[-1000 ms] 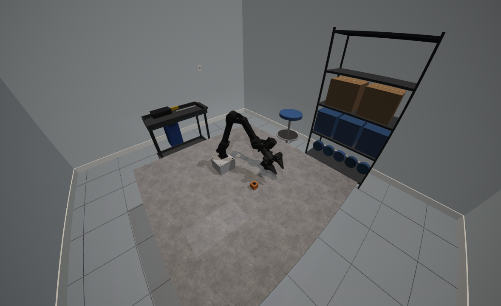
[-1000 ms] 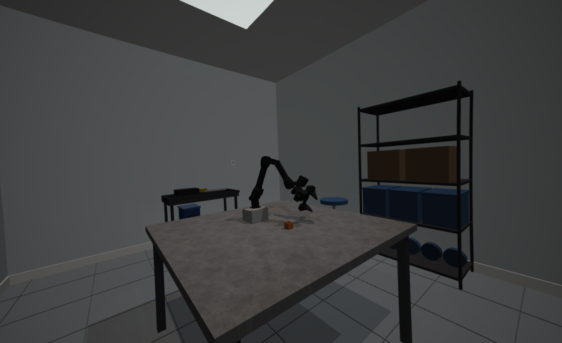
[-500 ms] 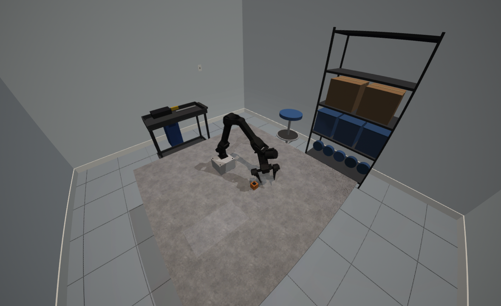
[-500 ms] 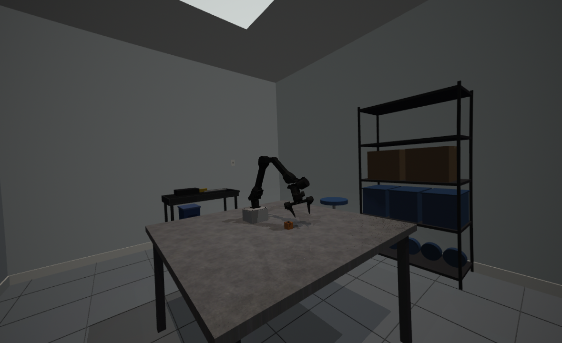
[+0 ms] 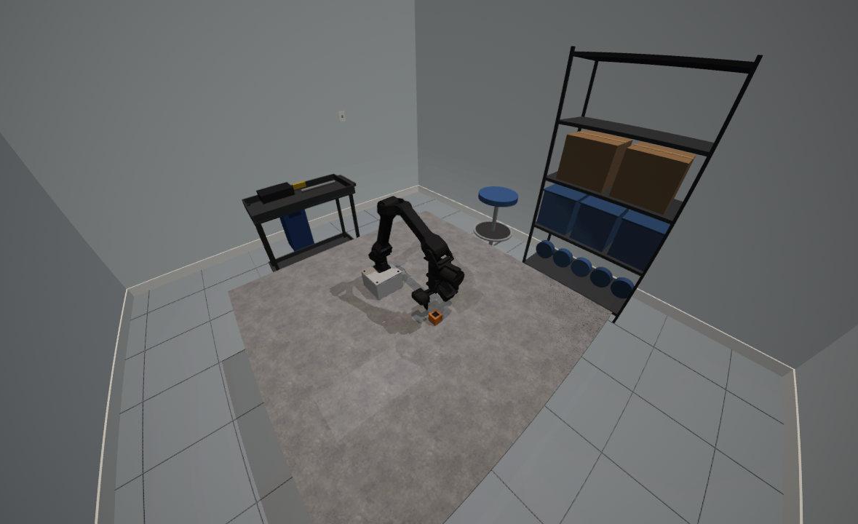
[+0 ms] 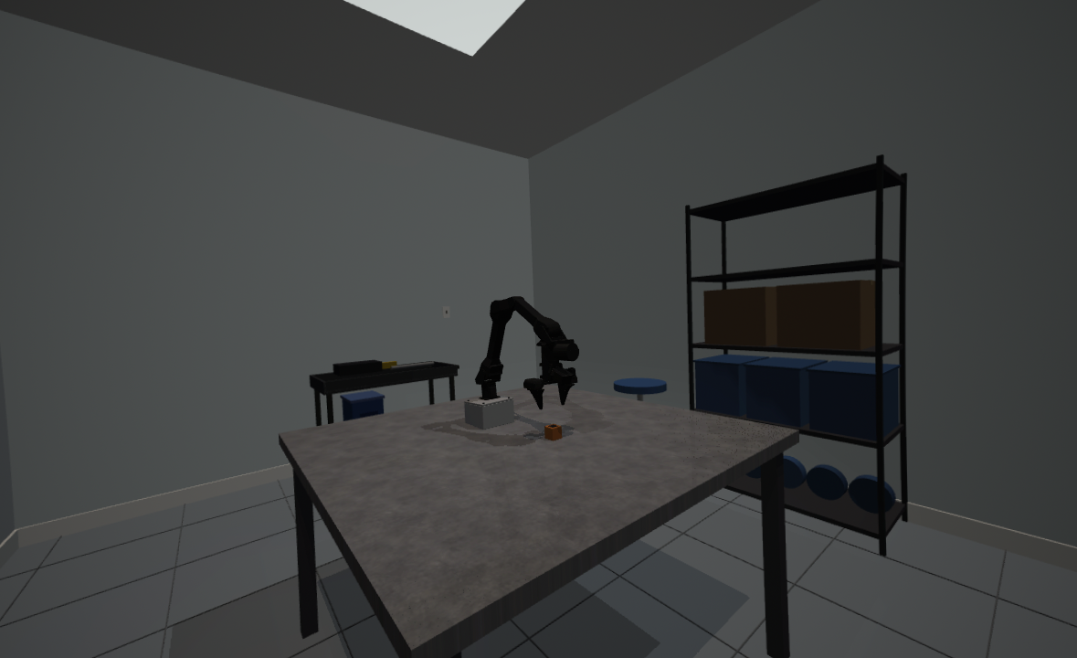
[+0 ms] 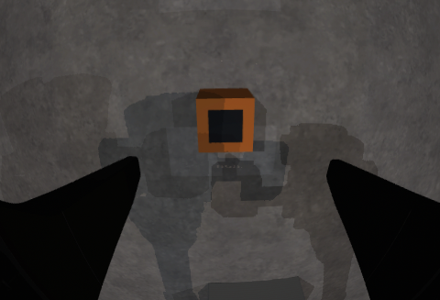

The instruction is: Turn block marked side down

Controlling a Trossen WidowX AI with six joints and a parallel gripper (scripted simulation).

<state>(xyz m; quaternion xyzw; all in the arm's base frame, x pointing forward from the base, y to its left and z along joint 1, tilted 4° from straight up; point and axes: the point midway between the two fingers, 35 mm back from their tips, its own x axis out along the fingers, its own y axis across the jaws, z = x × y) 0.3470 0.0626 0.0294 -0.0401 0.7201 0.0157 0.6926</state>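
My gripper tip is now 7 cm above the orange block.
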